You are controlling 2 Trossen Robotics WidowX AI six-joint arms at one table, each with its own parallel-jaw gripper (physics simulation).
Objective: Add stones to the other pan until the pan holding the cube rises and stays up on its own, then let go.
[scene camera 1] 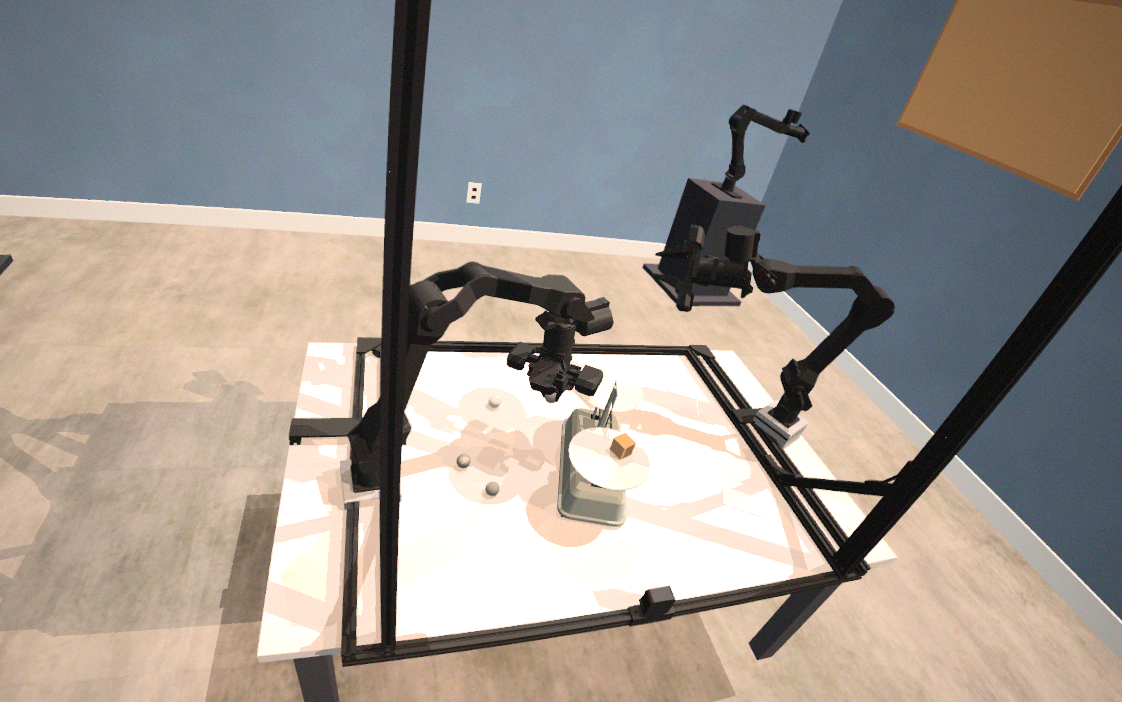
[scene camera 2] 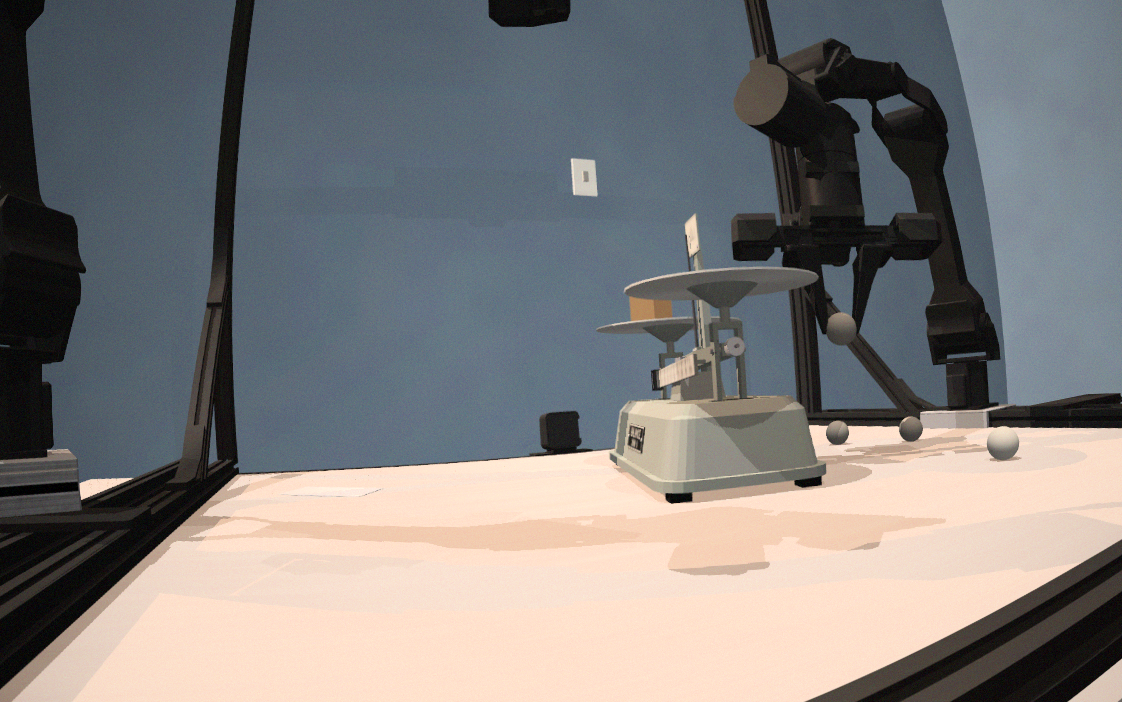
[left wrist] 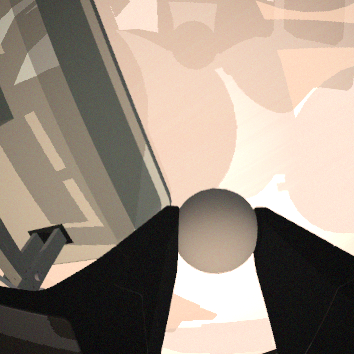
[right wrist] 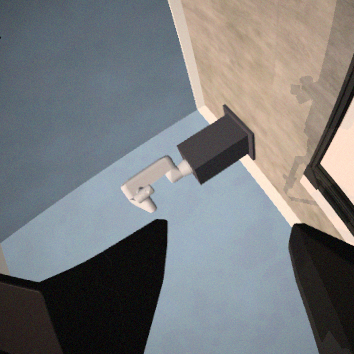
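Seen in the pictures: left gripper, between the fingertips: (scene camera 1: pixel 550 398) (scene camera 2: pixel 840 333) (left wrist: pixel 215 218); right gripper, between the fingertips: (scene camera 1: pixel 653 264) (right wrist: pixel 230 233); left arm's base, origin of its link: (scene camera 1: pixel 370 476) (scene camera 2: pixel 968 408); right arm's base, origin of its link: (scene camera 1: pixel 783 416).
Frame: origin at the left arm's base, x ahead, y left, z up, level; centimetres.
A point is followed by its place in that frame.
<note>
An orange cube (scene camera 1: pixel 623 446) @[y -14.2, x 41.8, z 15.2 cm] (scene camera 2: pixel 650 308) @[y -11.4, x 44.0, z 13.6 cm] lies on one pan (scene camera 1: pixel 591 467) @[y -15.3, x 35.7, z 12.2 cm] (scene camera 2: pixel 616 327) @[y -14.4, x 46.2, z 12.1 cm] of the grey-green balance (scene camera 1: pixel 592 506) @[y -16.5, x 38.1, z 2.1 cm] (scene camera 2: pixel 719 442) @[y 6.0, x 51.3, z 1.8 cm]. In scene camera 2 that pan sits lower than the other pan (scene camera 2: pixel 719 281) @[y 6.0, x 50.2, z 13.2 cm], whose top is hidden there. My left gripper (scene camera 1: pixel 552 395) @[y 6.3, x 36.7, z 9.4 cm] (scene camera 2: pixel 842 319) @[y 6.3, x 36.7, z 9.4 cm] (left wrist: pixel 215 218) @[y 6.3, x 36.7, z 9.4 cm] is shut on a round grey stone (scene camera 2: pixel 841 330) @[y 7.4, x 37.9, z 9.5 cm] (left wrist: pixel 217 232) @[y 5.9, x 36.3, z 10.9 cm], held in the air beside the balance. Three stones lie on the table: one pale (scene camera 1: pixel 493 402) @[y 16.8, x 28.6, z -0.1 cm] (scene camera 2: pixel 1002 443) @[y 18.3, x 30.5, z -0.6 cm], two darker (scene camera 1: pixel 463 461) @[y 0.6, x 17.8, z 0.2 cm] (scene camera 1: pixel 492 488) @[y -7.2, x 21.5, z 0.3 cm] (scene camera 2: pixel 837 432) @[y -5.5, x 23.0, z -0.6 cm] (scene camera 2: pixel 910 428) @[y 2.2, x 19.3, z -0.6 cm]. My right gripper (scene camera 1: pixel 668 263) @[y 23.2, x 63.9, z 31.9 cm] (right wrist: pixel 230 233) @[y 23.2, x 63.9, z 31.9 cm] is open and empty, high up.
A black frame (scene camera 1: pixel 529 643) @[y -34.9, x 20.0, z -3.9 cm] runs around the white table (scene camera 1: pixel 463 579) @[y -22.8, x 12.3, z -2.2 cm], with tall posts (scene camera 1: pixel 401 206) @[y -31.7, x -1.0, z 65.1 cm] rising from it. A small black box (scene camera 1: pixel 657 600) @[y -37.3, x 40.3, z 3.2 cm] (scene camera 2: pixel 559 431) @[y -35.2, x 42.4, z 0.9 cm] sits on the frame. Another small arm stands on a dark pedestal (scene camera 1: pixel 715 227) (right wrist: pixel 215 150) beyond the table.
</note>
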